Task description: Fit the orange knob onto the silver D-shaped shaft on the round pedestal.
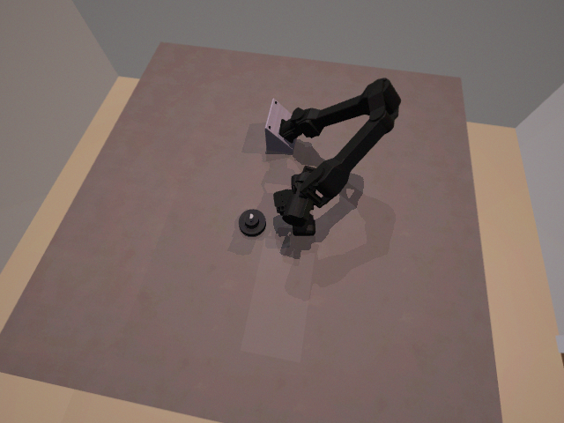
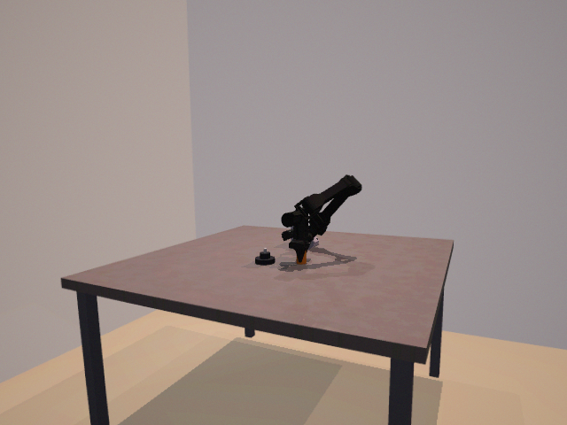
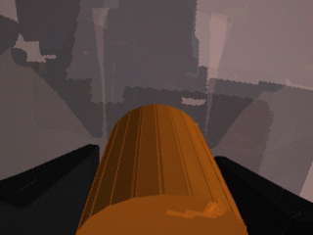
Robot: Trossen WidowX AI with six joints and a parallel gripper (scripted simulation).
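My gripper tip is now 30 mm below the orange knob. The rest, counted from my gripper tip: black round pedestal 150 mm to the right, 40 mm ahead, 20 mm above.
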